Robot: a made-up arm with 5 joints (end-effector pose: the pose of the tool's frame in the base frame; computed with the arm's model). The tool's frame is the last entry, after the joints.
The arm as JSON. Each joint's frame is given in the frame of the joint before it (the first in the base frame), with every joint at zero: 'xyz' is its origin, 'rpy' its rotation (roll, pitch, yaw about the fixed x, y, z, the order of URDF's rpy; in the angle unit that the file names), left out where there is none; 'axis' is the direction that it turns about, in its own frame. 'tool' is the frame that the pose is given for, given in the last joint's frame.
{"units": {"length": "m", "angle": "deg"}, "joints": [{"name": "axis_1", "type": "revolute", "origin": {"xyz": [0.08, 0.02, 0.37]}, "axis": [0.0, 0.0, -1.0]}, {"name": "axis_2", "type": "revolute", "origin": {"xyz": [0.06, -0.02, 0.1]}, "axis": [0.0, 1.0, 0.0]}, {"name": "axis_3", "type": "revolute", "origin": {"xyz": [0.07, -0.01, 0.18]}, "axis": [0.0, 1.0, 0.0]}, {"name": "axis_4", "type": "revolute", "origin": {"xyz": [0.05, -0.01, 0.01]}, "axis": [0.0, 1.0, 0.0]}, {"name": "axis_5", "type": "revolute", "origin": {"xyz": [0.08, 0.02, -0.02]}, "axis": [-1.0, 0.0, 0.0]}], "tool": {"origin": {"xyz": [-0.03, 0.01, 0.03], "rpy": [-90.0, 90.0, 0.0]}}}
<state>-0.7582 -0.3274 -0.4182 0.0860 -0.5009</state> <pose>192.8 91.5 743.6 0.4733 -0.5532 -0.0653 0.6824</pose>
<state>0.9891 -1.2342 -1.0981 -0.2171 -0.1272</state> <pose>-28.4 159.6 643.6 0.3911 -0.7431 -0.0212 -0.5426</pose>
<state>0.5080 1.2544 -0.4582 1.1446 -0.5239</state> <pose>318.0 -142.7 380.2 0.2128 0.4730 0.6056 0.6035</pose>
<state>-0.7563 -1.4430 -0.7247 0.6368 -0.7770</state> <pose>-7.6 -109.2 648.4 0.5093 -0.5090 -0.4763 0.5045</pose>
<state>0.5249 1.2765 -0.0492 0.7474 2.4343</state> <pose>261.0 -94.2 384.9 0.5783 0.5525 -0.2591 -0.5415</pose>
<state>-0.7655 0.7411 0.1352 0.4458 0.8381</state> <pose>274.2 219.1 473.2 0.4166 0.5919 -0.4911 -0.4848</pose>
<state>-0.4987 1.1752 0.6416 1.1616 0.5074</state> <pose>255.4 119.3 414.4 0.7175 -0.1977 -0.4703 -0.4743</pose>
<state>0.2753 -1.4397 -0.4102 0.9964 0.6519</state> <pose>-12.8 52.6 644.5 0.5458 -0.6387 0.5399 -0.0523</pose>
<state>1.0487 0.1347 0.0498 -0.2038 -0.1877</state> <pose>193.1 -208.3 651.9 0.7457 -0.1718 0.6142 0.1928</pose>
